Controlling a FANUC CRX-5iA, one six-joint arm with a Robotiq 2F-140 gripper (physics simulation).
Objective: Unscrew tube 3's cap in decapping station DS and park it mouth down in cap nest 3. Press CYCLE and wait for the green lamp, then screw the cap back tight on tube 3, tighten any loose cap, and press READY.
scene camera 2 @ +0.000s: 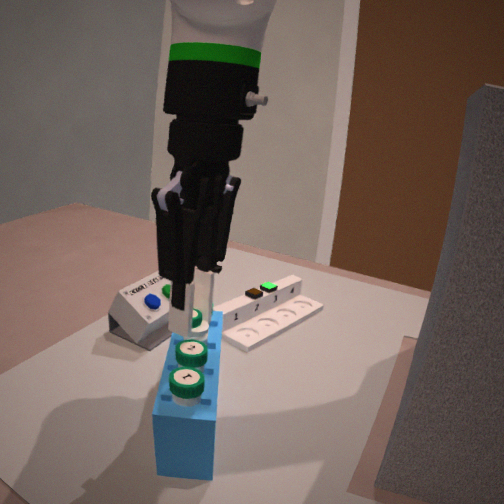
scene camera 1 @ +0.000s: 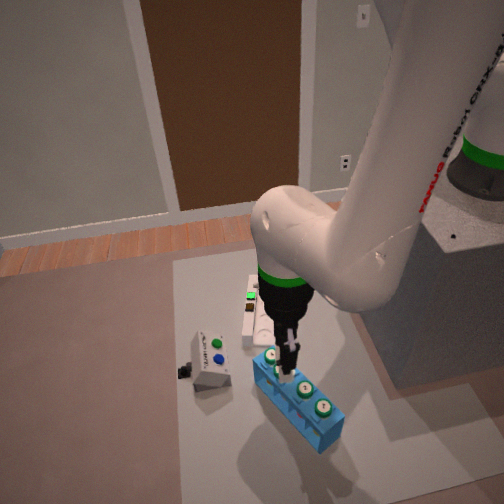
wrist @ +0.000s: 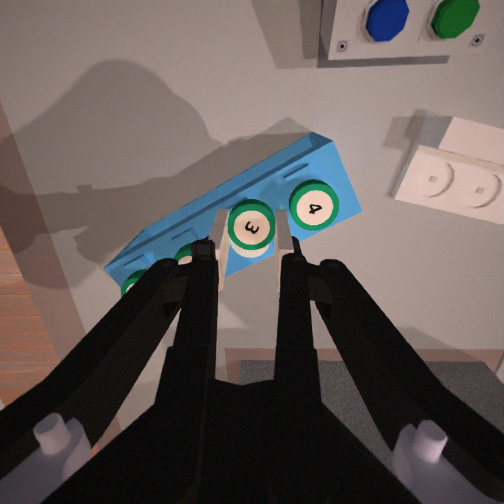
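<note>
The blue decapping station (scene camera 1: 297, 402) holds several tubes with green-rimmed white caps. Cap 3 (wrist: 251, 226) sits on tube 3, beside cap 4 (wrist: 314, 205). My gripper (wrist: 250, 229) points straight down and its two pale finger pads press against both sides of cap 3. It also shows in scene camera 2 (scene camera 2: 192, 320), with the cap between the fingers. Caps 2 (scene camera 2: 191, 352) and 1 (scene camera 2: 186, 382) stand in front. The white cap nest tray (scene camera 2: 272, 322) lies behind the station, and its visible nests are empty. A green lamp (scene camera 2: 268, 286) is lit on it.
A grey button box (scene camera 1: 210, 360) with a blue button (wrist: 386, 20) and a green button (wrist: 455, 17) stands left of the station. A dark amber indicator (scene camera 2: 253, 292) sits beside the green lamp. The grey robot pedestal (scene camera 1: 450, 300) rises at the right.
</note>
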